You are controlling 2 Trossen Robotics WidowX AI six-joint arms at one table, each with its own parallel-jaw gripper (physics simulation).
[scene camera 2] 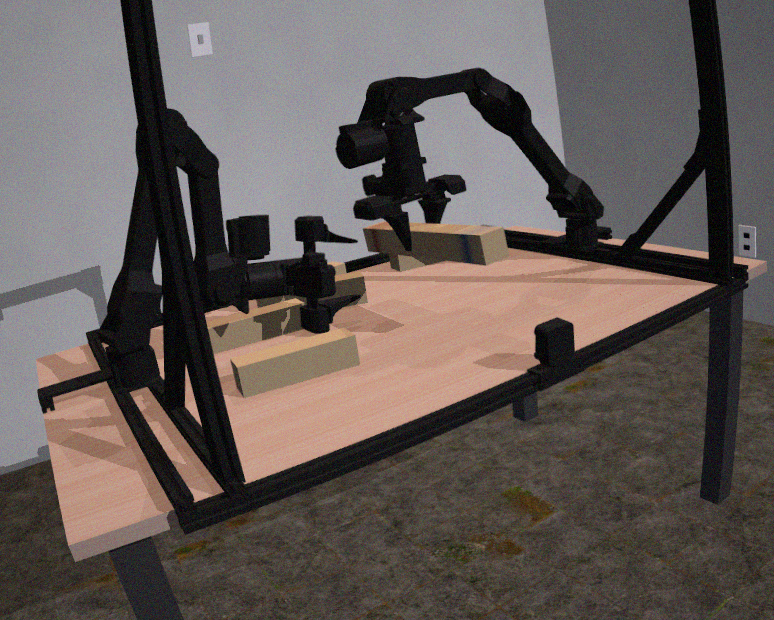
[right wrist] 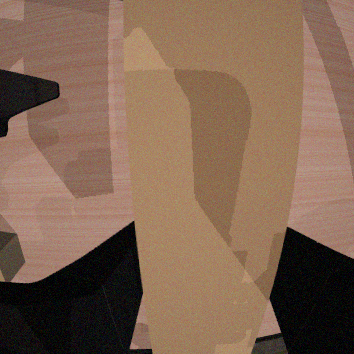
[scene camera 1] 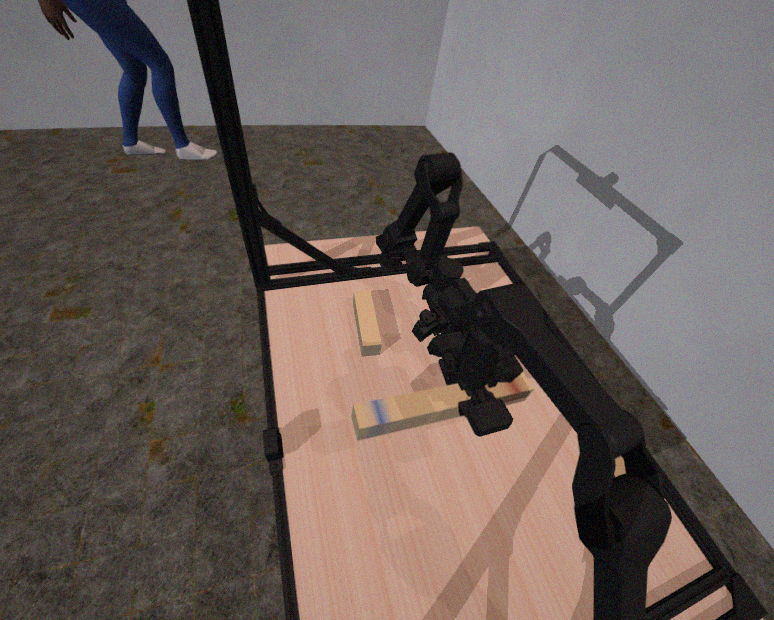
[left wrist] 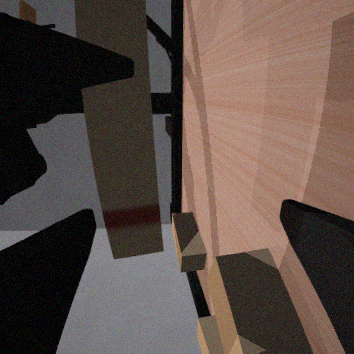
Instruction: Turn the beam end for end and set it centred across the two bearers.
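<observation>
The long wooden beam has a blue band near one end and a red band near the other. My right gripper points down and is shut on its middle part; the beam appears raised a little. In scene camera 2, the blue end is at the picture's right and the red end at its left. My left gripper is open and empty, sideways, near the red end. A wooden block lies on the table, with another block behind it. Which blocks are the bearers is unclear.
More wooden blocks lie behind the left gripper and partly hidden by the beam. In scene camera 1 the right arm hides part of the table. A black frame post rises at the table's edge.
</observation>
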